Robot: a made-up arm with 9 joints. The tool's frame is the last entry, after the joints.
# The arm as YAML. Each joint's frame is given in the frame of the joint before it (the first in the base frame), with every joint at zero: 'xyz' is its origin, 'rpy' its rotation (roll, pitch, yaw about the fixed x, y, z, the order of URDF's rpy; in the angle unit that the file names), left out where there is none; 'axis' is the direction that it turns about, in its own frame. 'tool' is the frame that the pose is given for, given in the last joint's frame.
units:
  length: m
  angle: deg
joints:
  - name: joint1
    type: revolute
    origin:
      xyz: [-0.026, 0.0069, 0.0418]
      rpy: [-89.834, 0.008, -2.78]
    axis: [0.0, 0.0, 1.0]
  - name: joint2
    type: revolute
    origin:
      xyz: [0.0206, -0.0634, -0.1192]
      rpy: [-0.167, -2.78, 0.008]
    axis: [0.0, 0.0, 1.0]
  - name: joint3
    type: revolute
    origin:
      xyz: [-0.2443, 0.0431, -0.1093]
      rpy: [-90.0, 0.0, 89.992]
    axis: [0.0, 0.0, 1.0]
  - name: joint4
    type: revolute
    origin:
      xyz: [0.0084, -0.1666, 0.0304]
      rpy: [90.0, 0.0, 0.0]
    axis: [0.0, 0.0, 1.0]
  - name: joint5
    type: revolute
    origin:
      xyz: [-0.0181, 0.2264, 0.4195]
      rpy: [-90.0, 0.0, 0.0]
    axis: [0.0, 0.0, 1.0]
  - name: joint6
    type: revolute
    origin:
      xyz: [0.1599, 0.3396, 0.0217]
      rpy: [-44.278, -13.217, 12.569]
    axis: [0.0, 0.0, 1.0]
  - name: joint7
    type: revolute
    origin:
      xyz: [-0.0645, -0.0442, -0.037]
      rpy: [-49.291, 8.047, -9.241]
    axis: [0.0, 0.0, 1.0]
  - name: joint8
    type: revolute
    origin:
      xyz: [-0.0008, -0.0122, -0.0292]
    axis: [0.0, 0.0, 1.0]
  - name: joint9
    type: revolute
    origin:
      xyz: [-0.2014, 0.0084, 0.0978]
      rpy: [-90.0, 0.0, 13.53]
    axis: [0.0, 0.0, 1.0]
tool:
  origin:
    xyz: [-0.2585, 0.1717, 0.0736]
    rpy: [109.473, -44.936, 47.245]
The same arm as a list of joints. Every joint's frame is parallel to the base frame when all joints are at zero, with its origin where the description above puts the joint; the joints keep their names.
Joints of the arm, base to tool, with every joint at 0 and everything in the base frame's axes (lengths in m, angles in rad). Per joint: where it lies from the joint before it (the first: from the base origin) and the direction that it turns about. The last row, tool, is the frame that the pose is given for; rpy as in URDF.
joint1: offset -0.026 0.0069 0.0418 axis 0.048501 0.998819 0.0029
joint2: offset 0.0148 -0.1202 0.0631 axis 0 1 0
joint3: offset -0.2443 -0.1093 -0.0431 axis -1 0 0
joint4: offset -0.0304 0.1666 -0.0084 axis 0 1 0
joint5: offset -0.2264 0.4195 0.0181 axis -1 0 0
joint6: offset -0.0217 -0.3396 -0.1599 axis -0.696992 -0.645792 0.311696
joint7: offset 0.0105 0.07 0.0498 axis 0 -1 0
joint8: offset -0.0117 0.0292 0.0036 axis 0 -1 0
joint9: offset 0.0553 -0.0978 0.1938 axis 1 0 0
tool: offset 0.0736 0.1717 0.2585 rpy 2.9029 0.5013 0.6344

